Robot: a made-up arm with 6 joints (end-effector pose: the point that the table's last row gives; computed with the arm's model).
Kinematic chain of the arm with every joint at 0, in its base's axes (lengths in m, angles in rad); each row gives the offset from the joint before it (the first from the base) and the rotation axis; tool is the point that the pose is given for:
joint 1: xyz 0 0 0.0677 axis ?
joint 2: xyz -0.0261 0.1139 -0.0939 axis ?
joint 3: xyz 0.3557 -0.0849 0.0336 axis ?
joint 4: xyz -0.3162 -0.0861 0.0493 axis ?
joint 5: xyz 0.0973 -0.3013 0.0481 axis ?
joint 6: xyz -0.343 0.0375 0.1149 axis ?
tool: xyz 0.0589 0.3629 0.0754
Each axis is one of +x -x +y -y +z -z.
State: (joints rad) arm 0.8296 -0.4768 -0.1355 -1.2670 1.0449 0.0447
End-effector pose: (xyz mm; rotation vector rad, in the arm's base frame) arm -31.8 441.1 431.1 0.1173 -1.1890 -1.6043
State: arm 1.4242 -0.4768 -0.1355 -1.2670 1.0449 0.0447
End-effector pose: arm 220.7 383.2 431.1 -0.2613 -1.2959 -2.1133
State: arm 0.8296 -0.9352 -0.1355 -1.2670 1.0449 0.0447
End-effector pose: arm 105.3 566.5 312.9 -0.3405 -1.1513 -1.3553
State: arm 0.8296 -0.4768 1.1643 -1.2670 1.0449 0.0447
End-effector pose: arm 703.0 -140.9 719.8 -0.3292 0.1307 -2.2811
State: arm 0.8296 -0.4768 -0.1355 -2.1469 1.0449 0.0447
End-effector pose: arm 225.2 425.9 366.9 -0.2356 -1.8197 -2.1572
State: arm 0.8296 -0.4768 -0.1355 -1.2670 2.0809 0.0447
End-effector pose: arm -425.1 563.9 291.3 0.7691 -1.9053 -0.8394
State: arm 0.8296 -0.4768 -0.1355 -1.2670 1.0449 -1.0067
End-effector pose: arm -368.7 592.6 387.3 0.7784 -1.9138 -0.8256
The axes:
joint 1: -z
joint 2: +x
joint 3: +y
joint 4: +z
joint 5: +x
joint 6: -x

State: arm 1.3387 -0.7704 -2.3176 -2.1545 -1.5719 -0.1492
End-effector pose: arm 313.2 -664.7 -11.5 -0.0740 -0.9325 -2.2680
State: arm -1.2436 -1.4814 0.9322 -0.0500 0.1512 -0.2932
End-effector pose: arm -631.6 620.1 183.6 -1.0675 -0.1472 0.2918
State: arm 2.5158 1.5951 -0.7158 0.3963 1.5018 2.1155
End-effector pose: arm 242.2 -310.2 -330.2 -0.5773 -1.3799 -2.6568
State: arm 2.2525 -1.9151 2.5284 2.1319 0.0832 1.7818
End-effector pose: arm 104.9 -405.0 105.1 0.7046 1.2283 -1.4588
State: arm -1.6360 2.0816 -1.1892 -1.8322 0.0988 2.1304
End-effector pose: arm -599.2 191.2 358.3 -0.5952 2.1922 0.9490
